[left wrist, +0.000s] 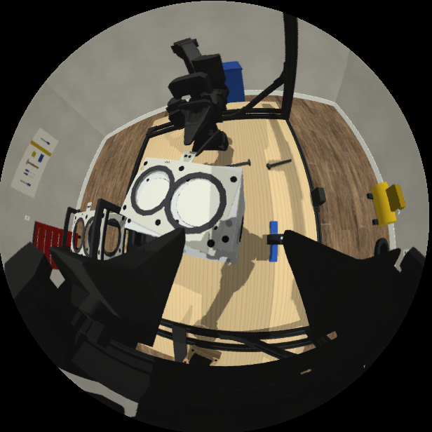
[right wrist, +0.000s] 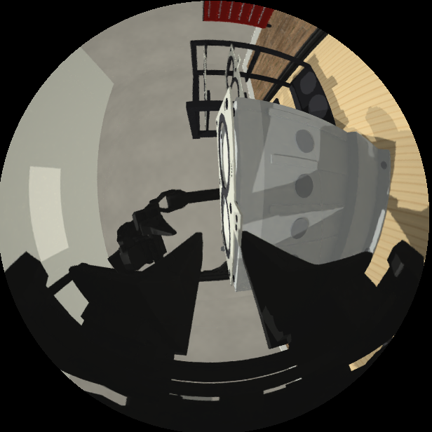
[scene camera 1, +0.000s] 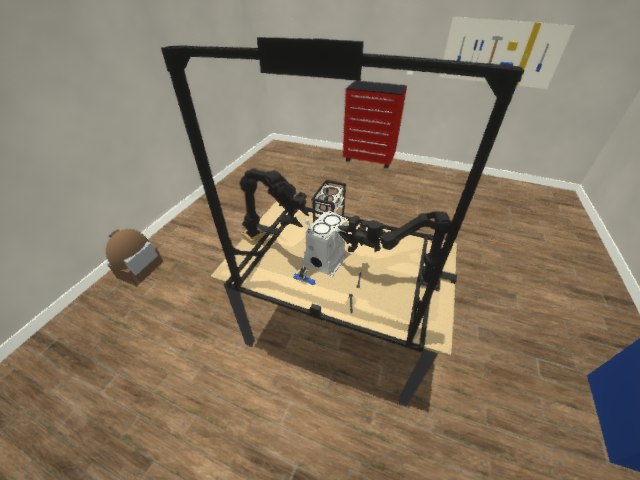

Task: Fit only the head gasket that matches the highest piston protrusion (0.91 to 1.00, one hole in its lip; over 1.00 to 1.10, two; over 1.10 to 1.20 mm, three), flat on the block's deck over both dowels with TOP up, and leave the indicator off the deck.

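Places are measured from the left arm's base along level axes (x ahead, y left, z up), in millimetres.
Pixels of known places: left gripper, between the fingertips: [scene camera 1: 305, 221]; right gripper, between the fingertips: [scene camera 1: 338, 229]; left arm's base, origin of its link: [scene camera 1: 252, 232].
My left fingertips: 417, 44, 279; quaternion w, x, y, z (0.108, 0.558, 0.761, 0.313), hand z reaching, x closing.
Observation:
For each thing: its middle in the pictures, then the offset to it from my left fingertips, as dx, dy, dz. "spot": a spot on its surface instead.
- light head gasket, a spot on its surface: [scene camera 1: 339, 218] spot: +49, +194, -67
- grey engine block, middle of its body: [scene camera 1: 325, 242] +25, +113, -194
- blue-footed indicator, a spot on its surface: [scene camera 1: 305, 279] spot: +63, -80, -296
- black rack, a spot on its surface: [scene camera 1: 343, 197] spot: -96, +409, -107
The light head gasket [scene camera 1: 339, 218] [left wrist: 232, 192] lies on the deck of the grey engine block [scene camera 1: 323, 251] [right wrist: 320, 175]. Its side lip shows two holes in both wrist views. Dowel seating and TOP marking are too small to tell. My right gripper [scene camera 1: 343, 230] [left wrist: 190, 150] [right wrist: 221, 237] is partly open beside the lip and holds nothing; the lip is close to its fingertips. My left gripper [scene camera 1: 305, 217] [left wrist: 235, 235] is wide open and empty, above and beside the block. The blue-footed indicator [scene camera 1: 305, 279] [left wrist: 273, 253] stands on the table, off the deck.
The black rack [scene camera 1: 344, 197] [left wrist: 100, 225] [right wrist: 195, 75] behind the block holds other gaskets. Two dark pin-like parts [scene camera 1: 359, 279] [scene camera 1: 351, 303] lie on the table in front of the block. The black frame [scene camera 1: 202, 165] stands around the table.

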